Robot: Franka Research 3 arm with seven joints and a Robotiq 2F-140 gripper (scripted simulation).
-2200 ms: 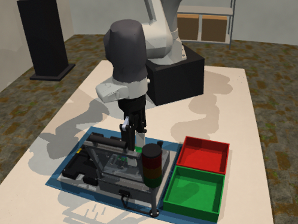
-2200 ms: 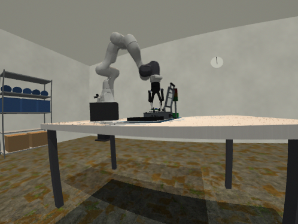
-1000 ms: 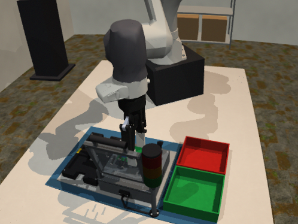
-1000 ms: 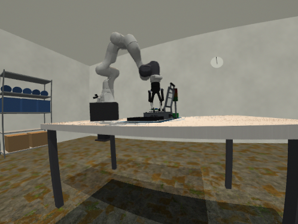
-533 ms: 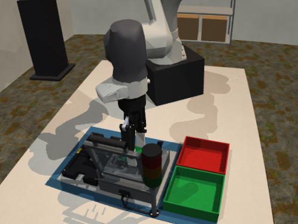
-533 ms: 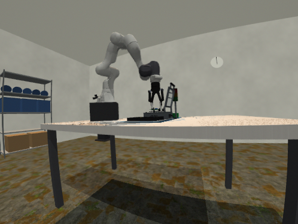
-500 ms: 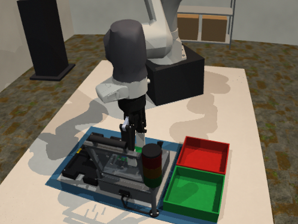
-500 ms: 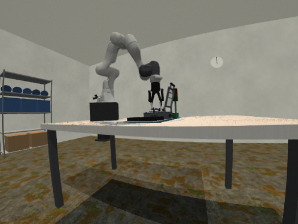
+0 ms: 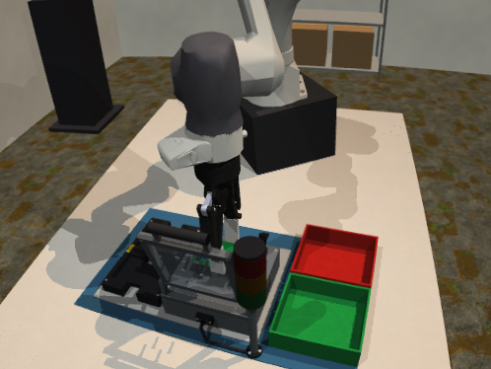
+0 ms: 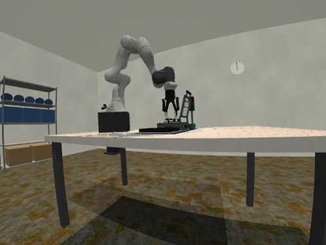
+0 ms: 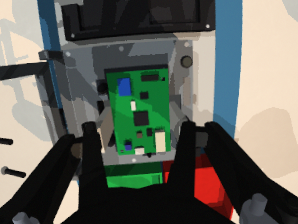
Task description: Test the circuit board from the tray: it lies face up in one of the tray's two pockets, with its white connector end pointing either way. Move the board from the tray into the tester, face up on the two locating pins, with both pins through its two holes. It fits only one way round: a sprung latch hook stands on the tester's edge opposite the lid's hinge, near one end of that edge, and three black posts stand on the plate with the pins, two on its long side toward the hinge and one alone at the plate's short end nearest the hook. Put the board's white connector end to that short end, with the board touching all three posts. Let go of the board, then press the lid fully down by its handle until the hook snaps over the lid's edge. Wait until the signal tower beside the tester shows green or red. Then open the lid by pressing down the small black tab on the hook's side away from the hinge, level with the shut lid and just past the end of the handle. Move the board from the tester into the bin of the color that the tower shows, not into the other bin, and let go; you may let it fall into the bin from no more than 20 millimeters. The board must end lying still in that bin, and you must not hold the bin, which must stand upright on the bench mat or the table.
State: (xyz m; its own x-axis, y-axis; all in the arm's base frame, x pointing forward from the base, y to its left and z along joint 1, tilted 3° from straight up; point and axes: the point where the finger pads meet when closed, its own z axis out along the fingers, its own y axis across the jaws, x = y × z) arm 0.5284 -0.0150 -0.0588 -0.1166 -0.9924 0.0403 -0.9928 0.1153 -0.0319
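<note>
Right now the green circuit board is 20 mm below my hand. The rest, counted from my hand: green bin (70 mm ahead, 190 mm to the left, 90 mm below); tester plate (10 mm ahead, 40 mm below); clear lid (120 mm ahead, 20 mm to the right, 80 mm above).
</note>
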